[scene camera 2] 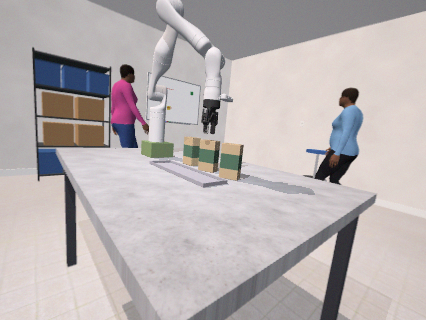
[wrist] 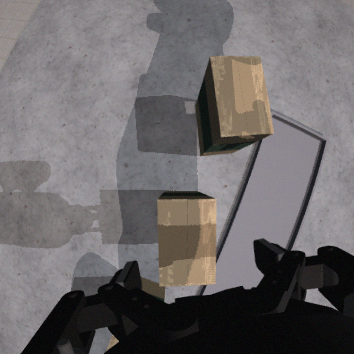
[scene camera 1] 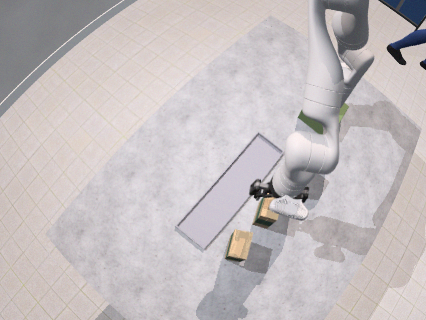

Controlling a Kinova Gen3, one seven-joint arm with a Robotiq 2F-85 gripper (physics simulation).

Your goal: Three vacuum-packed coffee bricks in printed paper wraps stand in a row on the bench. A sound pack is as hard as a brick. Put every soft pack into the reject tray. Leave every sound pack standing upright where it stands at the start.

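Frame: origin at the arm's base, x ahead, y left, z up, level; centimetres.
Where they show: gripper, fingertip midpoint: (scene camera 2: 209,134) (wrist: 197,263) (scene camera 1: 273,199); arm's base at its link origin: (scene camera 2: 156,141).
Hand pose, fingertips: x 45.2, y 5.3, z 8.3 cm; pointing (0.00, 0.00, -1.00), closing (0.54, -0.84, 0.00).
Each offset is from my fingertips to the top centre of the thing. Level surfaces: height alone.
Three tan coffee packs with green bands stand upright in a row beside the tray. The end pack farthest from the robot base (scene camera 1: 239,246) (scene camera 2: 231,161) (wrist: 239,100) stands clear of the gripper. The middle pack {dx +0.4, dy +0.8, dz -2.7 cm} (scene camera 1: 265,212) (scene camera 2: 209,156) (wrist: 187,242) stands below the gripper. The pack nearest the base {dx -14.7, dy +0.9, dz -2.7 cm} (scene camera 2: 191,151) (wrist: 152,288) is mostly hidden by a finger in the wrist view and by the arm in scene camera 1. My gripper (scene camera 1: 280,192) (scene camera 2: 210,131) (wrist: 197,263) is open and empty, above the packs and touching none. The reject tray {dx +0.2, dy -12.2, dz -15.4 cm} (scene camera 1: 225,192) (scene camera 2: 187,172) (wrist: 280,180) holds no pack. Softness cannot be seen.
The long, low-walled tray runs close along one side of the row. The green base block (scene camera 1: 311,121) (scene camera 2: 157,149) stands behind the packs. Two people (scene camera 2: 126,102) (scene camera 2: 346,130) stand beyond the bench {dz -16.8 cm} (scene camera 2: 200,225), and a shelf unit (scene camera 2: 36,115) stands at the back left.
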